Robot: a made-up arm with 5 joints.
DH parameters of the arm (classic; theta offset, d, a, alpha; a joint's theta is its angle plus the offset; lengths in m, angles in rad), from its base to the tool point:
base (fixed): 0.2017 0 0.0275 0
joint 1: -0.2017 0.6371 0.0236 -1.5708
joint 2: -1.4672 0 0.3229 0
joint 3: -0.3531 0 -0.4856 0
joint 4: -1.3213 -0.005 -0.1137 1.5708
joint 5: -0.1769 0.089 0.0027 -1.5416
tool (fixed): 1.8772 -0.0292 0 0
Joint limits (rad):
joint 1: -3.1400..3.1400
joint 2: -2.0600..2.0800
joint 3: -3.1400..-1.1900
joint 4: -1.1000..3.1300
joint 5: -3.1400..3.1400
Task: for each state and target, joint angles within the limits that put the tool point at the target. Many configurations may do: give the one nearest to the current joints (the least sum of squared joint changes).
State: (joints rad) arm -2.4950 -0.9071 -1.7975 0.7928 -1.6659
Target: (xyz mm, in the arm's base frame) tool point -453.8 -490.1 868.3
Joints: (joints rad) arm -2.3415 -0.0356 -1.1900 0.9407 -1.6707
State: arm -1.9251 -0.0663 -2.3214 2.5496 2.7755
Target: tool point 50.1 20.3 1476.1
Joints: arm -1.7244 -0.3363 -2.7448 1.9876 2.7189
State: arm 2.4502 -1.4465 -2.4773 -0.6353 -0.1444
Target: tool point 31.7 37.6 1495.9
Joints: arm 2.6849 -0.4888 -1.9655 -0.4090 -0.4025
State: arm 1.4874 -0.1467 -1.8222 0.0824 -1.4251
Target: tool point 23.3 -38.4 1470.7
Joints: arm 1.3806 -0.7434 -1.6841 -0.2766 -1.4954
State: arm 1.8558 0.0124 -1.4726 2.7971 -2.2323
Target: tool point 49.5 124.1 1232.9
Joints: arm 1.2770 -0.6529 -1.8772 2.9212 -2.1364
